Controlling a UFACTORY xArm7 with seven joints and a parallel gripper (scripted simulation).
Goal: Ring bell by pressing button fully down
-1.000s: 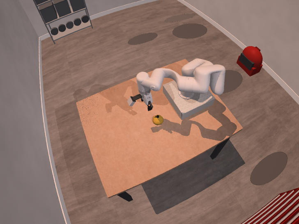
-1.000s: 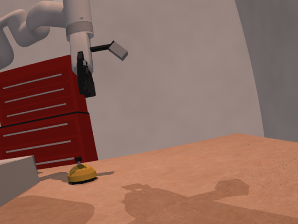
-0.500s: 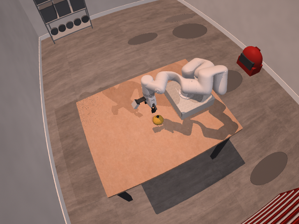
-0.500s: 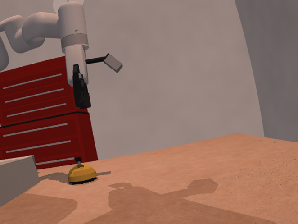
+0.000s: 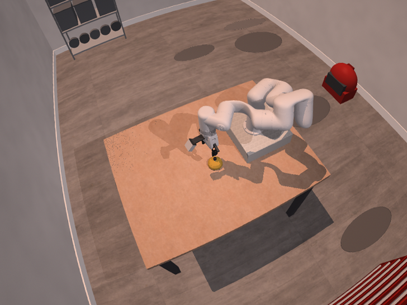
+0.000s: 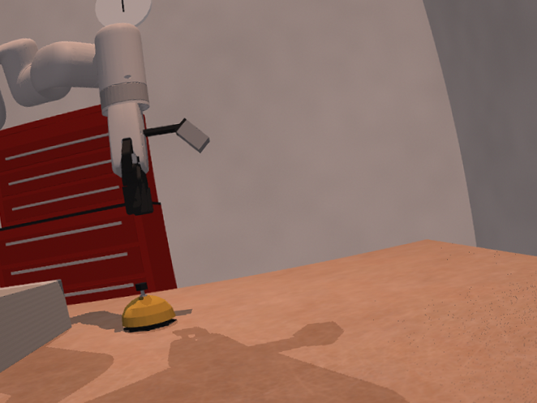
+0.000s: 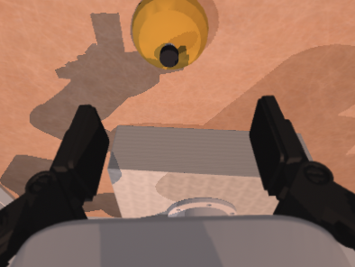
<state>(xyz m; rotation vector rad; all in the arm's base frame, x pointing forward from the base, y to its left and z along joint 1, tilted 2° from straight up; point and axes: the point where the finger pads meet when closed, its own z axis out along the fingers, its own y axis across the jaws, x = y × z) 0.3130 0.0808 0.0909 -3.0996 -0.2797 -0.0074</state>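
My gripper is now 20 mm past the small button and 120 mm above it. Round my hand: yellow bell: 20 mm behind, 140 mm below.
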